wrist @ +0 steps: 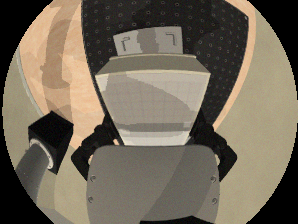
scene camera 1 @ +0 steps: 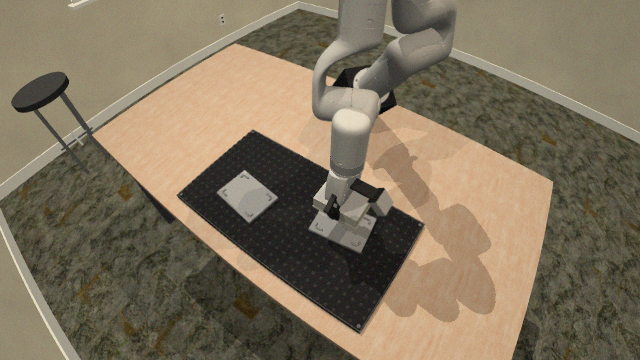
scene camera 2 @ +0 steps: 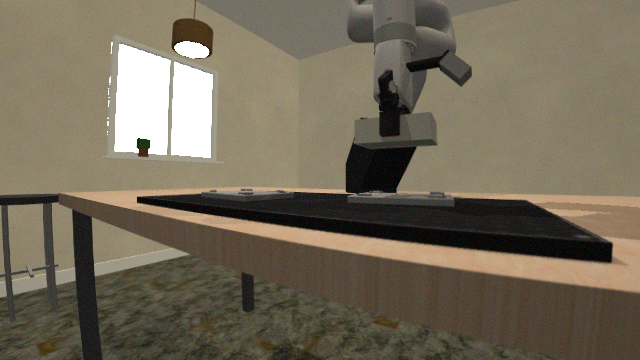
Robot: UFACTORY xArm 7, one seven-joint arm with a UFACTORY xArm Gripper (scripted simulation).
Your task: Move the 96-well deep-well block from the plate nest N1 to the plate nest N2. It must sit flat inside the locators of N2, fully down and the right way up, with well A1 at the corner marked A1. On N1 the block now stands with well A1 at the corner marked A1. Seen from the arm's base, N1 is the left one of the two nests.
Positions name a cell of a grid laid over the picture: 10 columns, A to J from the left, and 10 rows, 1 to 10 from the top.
Scene:
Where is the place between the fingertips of the gripper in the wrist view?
At F5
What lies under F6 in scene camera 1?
The gripper.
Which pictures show the gripper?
The wrist view, scene camera 1 and scene camera 2: all of them.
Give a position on a nest N2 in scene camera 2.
At D6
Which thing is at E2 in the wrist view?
A nest N1.

